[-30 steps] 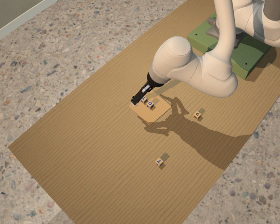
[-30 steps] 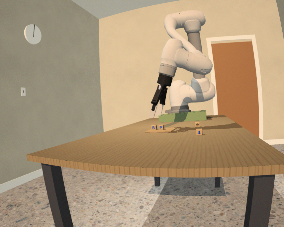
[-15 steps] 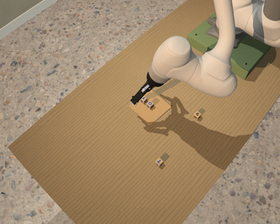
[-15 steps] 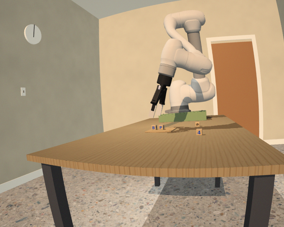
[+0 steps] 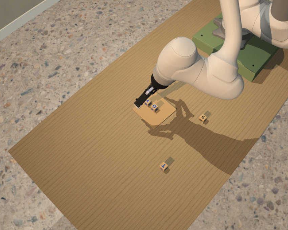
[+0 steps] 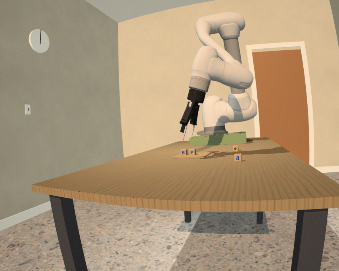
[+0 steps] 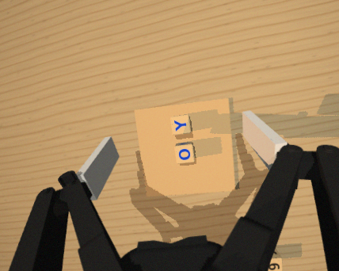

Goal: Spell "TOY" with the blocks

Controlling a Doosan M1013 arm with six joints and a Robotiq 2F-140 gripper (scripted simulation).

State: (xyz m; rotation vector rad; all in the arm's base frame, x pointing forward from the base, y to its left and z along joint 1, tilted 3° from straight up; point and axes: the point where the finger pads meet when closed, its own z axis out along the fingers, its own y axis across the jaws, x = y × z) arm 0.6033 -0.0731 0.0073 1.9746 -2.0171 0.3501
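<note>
My hand is 230 mm to the right of the T block, 180 mm short of it and 70 mm above it. From my hand the other things lie so: O block (70 mm below, 30 mm to the left); then Y block (70 mm below, 10 mm to the right); then tan mat (90 mm below, 30 mm to the left).
</note>
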